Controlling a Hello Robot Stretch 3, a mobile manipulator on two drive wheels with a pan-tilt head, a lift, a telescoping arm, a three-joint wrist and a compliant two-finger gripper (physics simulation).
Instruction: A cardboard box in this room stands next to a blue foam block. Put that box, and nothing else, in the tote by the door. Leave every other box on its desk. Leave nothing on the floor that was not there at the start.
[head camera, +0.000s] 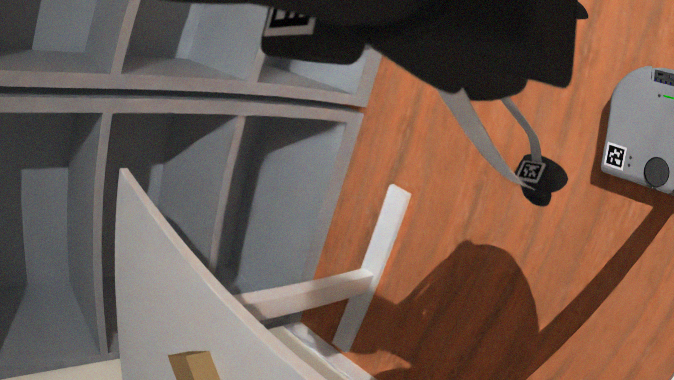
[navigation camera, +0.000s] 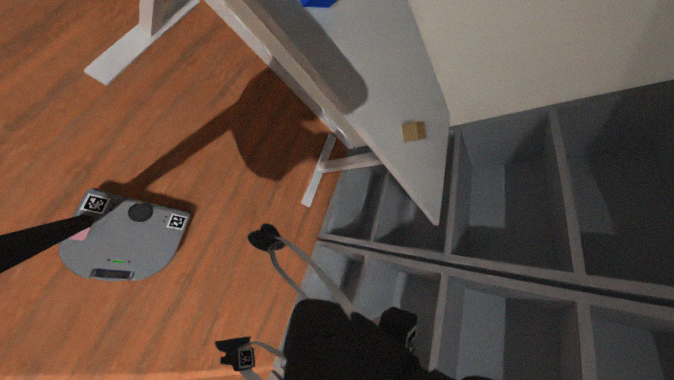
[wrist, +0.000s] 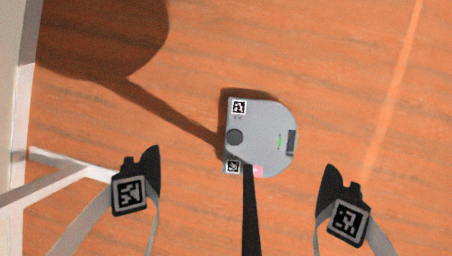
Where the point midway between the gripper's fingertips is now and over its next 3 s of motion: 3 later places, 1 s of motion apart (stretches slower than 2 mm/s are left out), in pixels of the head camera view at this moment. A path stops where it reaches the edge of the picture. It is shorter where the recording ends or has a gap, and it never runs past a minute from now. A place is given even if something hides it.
The gripper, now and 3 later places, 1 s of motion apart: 562, 92; 554, 162; 577, 262; 610, 305
